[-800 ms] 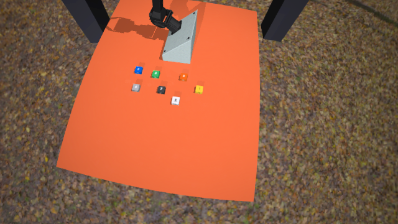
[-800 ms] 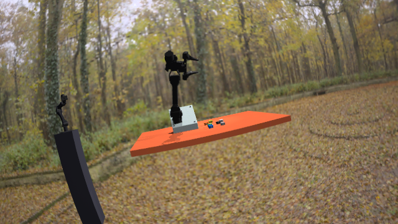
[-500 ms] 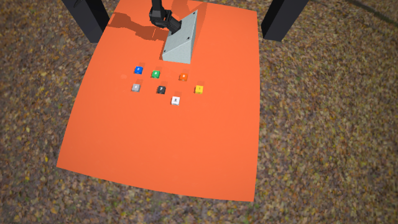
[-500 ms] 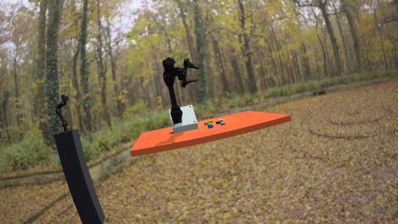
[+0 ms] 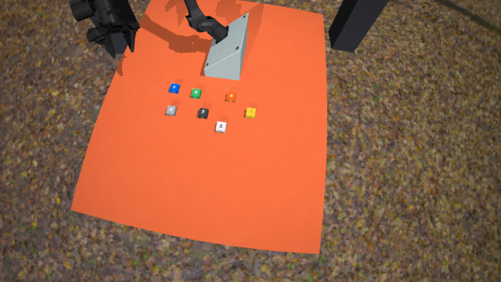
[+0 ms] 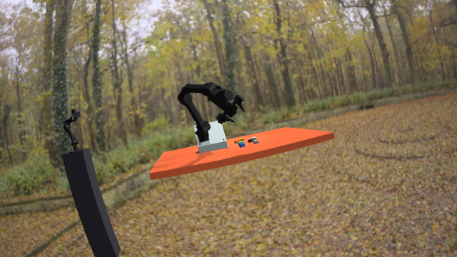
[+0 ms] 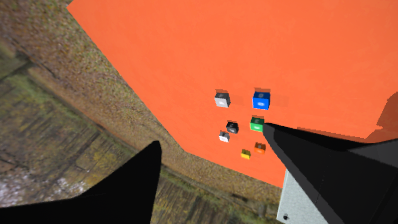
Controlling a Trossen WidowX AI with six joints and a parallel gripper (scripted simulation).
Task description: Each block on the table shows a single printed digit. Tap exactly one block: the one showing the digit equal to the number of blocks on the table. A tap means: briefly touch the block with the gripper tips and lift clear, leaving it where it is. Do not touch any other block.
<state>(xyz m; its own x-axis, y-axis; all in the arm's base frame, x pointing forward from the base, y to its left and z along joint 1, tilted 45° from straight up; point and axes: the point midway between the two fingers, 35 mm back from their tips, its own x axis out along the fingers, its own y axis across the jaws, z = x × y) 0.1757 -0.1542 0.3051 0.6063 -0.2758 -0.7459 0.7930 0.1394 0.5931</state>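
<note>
My gripper tip is now 270 mm to the right of the black block, 180 mm above it and 120 mm short of it. Round my gripper tip: blue block (180 mm below, 140 mm to the left, 20 mm ahead); then green block (230 mm to the left, 180 mm below, 40 mm ahead); then grey block (180 mm below, 150 mm to the left, 120 mm ahead).
</note>
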